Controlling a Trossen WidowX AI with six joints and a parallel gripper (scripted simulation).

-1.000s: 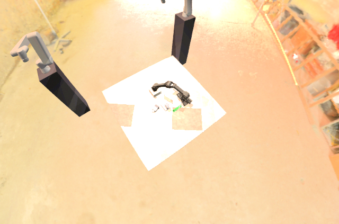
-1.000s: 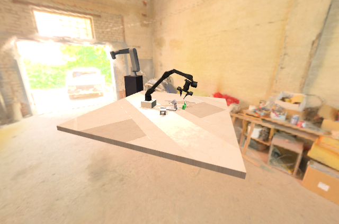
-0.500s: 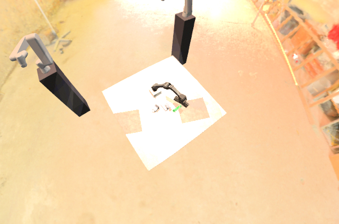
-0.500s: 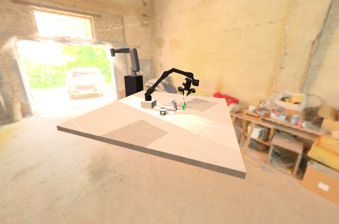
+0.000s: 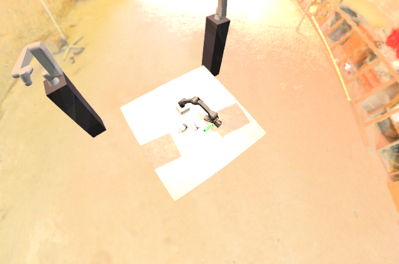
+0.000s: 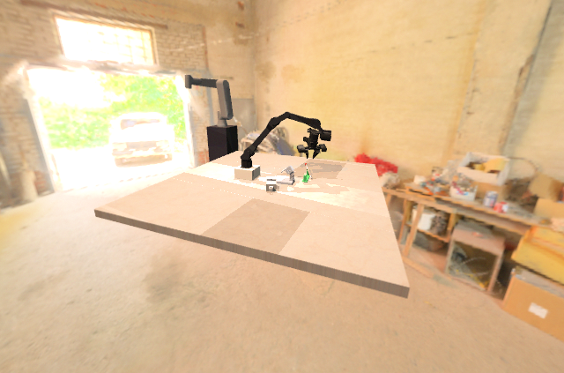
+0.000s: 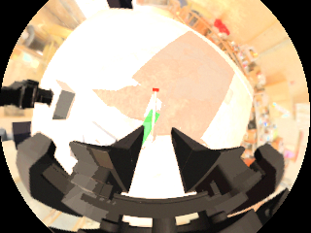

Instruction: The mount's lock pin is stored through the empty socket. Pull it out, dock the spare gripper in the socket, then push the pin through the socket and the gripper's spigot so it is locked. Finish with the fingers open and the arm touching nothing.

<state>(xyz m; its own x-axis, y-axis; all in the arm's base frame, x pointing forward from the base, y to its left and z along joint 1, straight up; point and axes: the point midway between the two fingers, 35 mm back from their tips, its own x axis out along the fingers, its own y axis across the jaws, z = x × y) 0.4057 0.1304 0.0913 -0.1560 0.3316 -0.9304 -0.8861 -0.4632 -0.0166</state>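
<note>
The green strip lies 10 mm behind my gripper tip, 40 mm to the right of it and 100 mm below it. Round my gripper tip: grey mount 110 mm behind, 150 mm to the right, 70 mm below; spare gripper 170 mm behind, 290 mm to the right, 110 mm below.
</note>
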